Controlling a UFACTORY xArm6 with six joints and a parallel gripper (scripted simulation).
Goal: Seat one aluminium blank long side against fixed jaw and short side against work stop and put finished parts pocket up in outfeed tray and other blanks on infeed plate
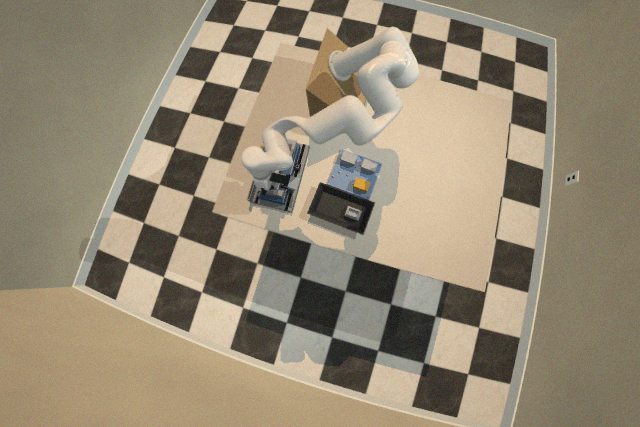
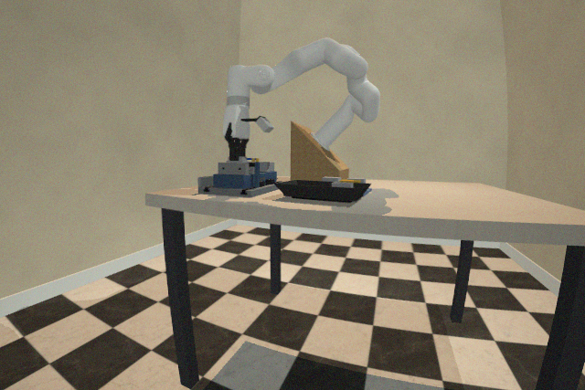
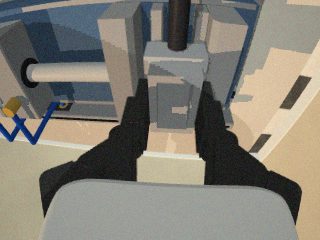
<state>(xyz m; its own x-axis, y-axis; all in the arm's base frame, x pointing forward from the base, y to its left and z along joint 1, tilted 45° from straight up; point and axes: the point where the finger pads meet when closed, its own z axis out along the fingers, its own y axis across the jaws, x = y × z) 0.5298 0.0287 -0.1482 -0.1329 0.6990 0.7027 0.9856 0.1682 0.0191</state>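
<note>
Now: the fixed jaw 30 mm ahead of my hand, 10 mm to the left of it and 40 mm below it. From my hand the other things lie so: push rod (90 mm behind, 10 mm to the right, 40 mm below); dark work stop rod (10 mm behind, 50 mm to the left, 30 mm below); vise (70 mm behind, 10 mm to the right, 80 mm below).
</note>
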